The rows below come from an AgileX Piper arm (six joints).
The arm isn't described. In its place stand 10 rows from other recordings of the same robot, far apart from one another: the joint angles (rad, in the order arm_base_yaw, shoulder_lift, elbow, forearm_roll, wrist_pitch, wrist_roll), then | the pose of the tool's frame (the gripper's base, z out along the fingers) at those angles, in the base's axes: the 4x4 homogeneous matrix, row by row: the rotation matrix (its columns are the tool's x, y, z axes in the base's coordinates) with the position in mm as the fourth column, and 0 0 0 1 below.
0.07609, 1.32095, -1.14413, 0.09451, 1.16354, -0.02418 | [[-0.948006 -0.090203 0.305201 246.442], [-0.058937 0.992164 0.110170 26.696], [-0.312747 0.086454 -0.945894 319.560], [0 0 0 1]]
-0.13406, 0.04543, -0.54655, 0.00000, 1.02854, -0.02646 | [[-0.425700 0.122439 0.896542 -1.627], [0.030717 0.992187 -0.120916 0.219], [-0.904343 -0.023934 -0.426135 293.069], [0 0 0 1]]
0.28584, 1.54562, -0.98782, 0.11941, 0.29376, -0.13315 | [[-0.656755 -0.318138 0.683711 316.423], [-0.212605 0.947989 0.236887 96.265], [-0.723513 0.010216 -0.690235 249.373], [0 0 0 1]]
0.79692, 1.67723, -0.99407, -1.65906, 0.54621, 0.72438 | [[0.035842 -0.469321 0.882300 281.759], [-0.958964 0.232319 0.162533 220.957], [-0.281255 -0.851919 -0.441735 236.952], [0 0 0 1]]
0.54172, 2.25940, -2.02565, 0.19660, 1.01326, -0.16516 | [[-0.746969 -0.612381 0.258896 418.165], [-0.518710 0.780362 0.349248 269.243], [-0.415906 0.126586 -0.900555 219.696], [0 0 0 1]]
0.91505, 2.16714, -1.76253, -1.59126, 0.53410, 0.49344 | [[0.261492 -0.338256 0.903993 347.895], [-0.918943 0.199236 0.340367 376.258], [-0.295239 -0.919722 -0.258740 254.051], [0 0 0 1]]
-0.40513, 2.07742, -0.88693, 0.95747, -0.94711, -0.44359 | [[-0.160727 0.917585 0.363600 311.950], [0.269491 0.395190 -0.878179 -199.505], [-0.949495 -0.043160 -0.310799 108.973], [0 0 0 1]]
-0.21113, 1.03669, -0.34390, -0.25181, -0.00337, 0.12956 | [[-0.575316 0.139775 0.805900 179.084], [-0.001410 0.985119 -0.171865 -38.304], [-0.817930 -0.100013 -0.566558 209.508], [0 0 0 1]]
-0.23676, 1.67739, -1.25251, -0.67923, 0.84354, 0.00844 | [[-0.949834 -0.011799 0.312531 332.043], [-0.193671 0.806829 -0.558138 -124.045], [-0.245574 -0.590667 -0.768639 267.415], [0 0 0 1]]
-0.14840, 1.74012, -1.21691, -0.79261, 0.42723, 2.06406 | [[0.177035 0.738337 0.650782 377.908], [0.909034 0.130783 -0.395667 -83.649], [-0.377247 0.661630 -0.648021 249.916], [0 0 0 1]]
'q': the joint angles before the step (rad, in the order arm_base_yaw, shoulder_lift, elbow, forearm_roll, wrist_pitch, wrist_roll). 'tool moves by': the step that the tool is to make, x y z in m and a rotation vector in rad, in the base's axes. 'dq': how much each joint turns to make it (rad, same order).
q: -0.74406 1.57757 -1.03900 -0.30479 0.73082 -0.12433
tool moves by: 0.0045 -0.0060 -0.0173 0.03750 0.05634 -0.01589
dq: 0.00010 0.06477 -0.01282 -0.01684 0.02005 0.02005
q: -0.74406 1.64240 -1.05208 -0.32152 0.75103 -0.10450
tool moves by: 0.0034 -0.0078 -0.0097 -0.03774 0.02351 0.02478
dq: -0.00189 0.03779 -0.00077 -0.06738 -0.04296 0.02173
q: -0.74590 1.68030 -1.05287 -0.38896 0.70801 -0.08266
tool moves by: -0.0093 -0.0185 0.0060 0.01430 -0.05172 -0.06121
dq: -0.07223 0.00854 -0.03788 0.07227 -0.00881 -0.04916
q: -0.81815 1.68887 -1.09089 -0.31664 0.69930 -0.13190
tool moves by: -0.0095 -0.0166 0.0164 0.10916 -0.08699 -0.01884
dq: -0.09452 0.00451 -0.08653 0.25040 0.08235 -0.21908
